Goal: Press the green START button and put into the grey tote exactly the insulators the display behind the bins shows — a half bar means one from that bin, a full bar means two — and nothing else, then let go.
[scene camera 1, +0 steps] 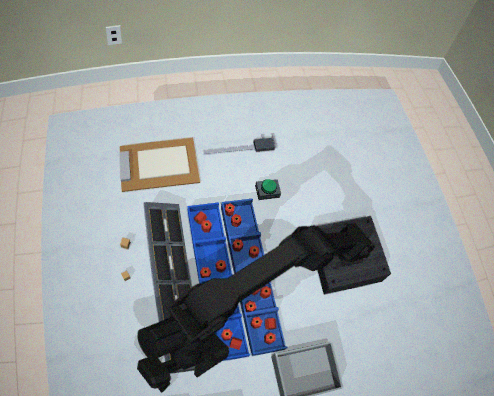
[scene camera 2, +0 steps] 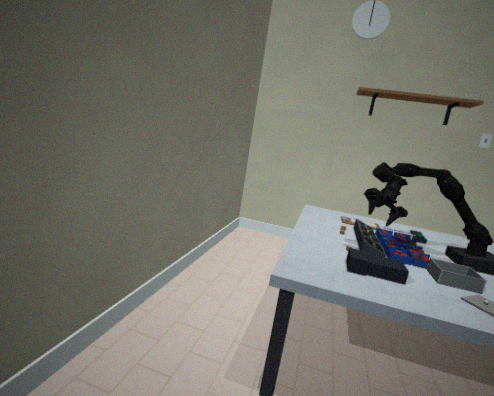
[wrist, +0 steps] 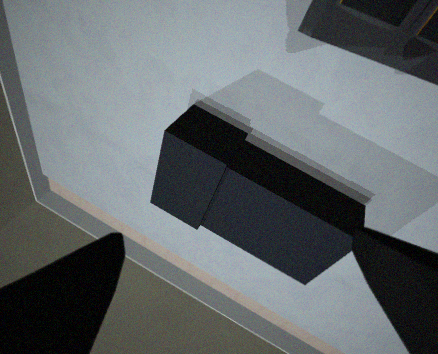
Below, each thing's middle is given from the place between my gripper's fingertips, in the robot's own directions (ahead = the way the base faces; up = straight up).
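Scene:
The dark box [scene camera 2: 359,262] is 14 cm below my hand, 13 cm to the left of it and 1 cm behind it. There is also the grey tote [scene camera 1: 318,362], and that one I find 32 cm behind my hand and 15 cm below it.

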